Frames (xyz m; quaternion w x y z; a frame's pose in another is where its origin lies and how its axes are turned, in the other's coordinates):
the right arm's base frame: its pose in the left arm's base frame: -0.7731 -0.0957 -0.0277 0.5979 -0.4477 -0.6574 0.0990
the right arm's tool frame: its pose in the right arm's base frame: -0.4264 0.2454 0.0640 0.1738 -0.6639 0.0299 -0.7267
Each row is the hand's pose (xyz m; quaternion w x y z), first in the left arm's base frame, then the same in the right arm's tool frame.
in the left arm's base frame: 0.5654 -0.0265 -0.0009 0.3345 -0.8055 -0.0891 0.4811
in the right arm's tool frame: -1.3153 0.0901 0.5677 0.4078 -0.3937 0.5264 -0.6338
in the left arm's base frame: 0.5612 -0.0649 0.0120 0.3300 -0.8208 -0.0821 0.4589
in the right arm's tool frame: -1.3193 0.1211 0.5416 0.3915 -0.3784 0.5426 -0.6396
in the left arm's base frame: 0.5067 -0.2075 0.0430 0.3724 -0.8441 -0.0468 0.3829
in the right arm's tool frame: -1.2941 0.2288 0.4319 0.3471 -0.3131 0.5457 -0.6955
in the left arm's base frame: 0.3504 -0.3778 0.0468 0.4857 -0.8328 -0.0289 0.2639
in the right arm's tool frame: -1.1715 0.3454 0.2744 0.2642 -0.2384 0.4825 -0.8004
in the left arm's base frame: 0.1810 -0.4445 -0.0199 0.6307 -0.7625 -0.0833 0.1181
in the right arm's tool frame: -1.0108 0.3525 0.1662 0.1260 -0.2074 0.3453 -0.9066
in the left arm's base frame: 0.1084 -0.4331 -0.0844 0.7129 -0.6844 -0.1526 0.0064
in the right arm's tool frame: -0.9312 0.3051 0.1348 0.0037 -0.2051 0.2305 -0.9512
